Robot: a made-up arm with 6 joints.
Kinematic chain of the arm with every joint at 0, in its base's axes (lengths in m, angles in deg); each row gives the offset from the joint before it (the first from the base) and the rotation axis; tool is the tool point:
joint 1: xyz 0 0 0.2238 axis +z
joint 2: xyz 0 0 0 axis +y
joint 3: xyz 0 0 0.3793 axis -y
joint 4: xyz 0 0 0 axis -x
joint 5: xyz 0.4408 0 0 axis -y
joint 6: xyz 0 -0.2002 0 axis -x
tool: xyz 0 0 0
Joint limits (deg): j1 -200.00..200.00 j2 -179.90..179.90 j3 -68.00..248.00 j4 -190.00..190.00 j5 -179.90..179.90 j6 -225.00..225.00
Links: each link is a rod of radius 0.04 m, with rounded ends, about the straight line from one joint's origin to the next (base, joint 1, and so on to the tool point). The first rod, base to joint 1, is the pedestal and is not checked.
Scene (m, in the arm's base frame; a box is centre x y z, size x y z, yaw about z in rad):
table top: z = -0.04
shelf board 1: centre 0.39 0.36 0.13 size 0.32 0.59 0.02 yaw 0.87
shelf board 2: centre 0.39 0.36 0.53 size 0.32 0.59 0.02 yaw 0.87
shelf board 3: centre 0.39 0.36 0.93 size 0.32 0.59 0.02 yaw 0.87
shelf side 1: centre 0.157 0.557 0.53 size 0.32 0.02 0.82 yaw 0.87
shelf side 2: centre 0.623 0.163 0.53 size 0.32 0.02 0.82 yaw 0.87
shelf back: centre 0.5 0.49 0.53 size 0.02 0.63 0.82 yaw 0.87
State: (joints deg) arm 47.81 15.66 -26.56 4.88 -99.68 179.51
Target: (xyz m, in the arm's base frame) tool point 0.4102 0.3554 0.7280
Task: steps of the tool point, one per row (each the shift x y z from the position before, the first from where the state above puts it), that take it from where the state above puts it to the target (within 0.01 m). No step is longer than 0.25 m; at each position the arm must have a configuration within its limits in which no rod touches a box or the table.
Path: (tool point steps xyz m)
1: -0.0147 -0.0922 0.0907
2: -0.0531 -0.0732 0.0658
3: -0.0768 -0.0416 0.0351
4: -0.0814 -0.0057 0.0014
5: 0.0189 -0.0309 0.1078
6: 0.0083 -0.0289 0.0932
7: 0.0021 -0.0251 0.0776
8: -0.0002 -0.0197 0.0632
9: -0.0006 -0.0129 0.0511
10: -0.0005 -0.0053 0.0420
11: 0.1264 0.1297 -0.0503
12: 0.0596 0.1770 -0.0688
13: -0.0213 0.1920 -0.0862

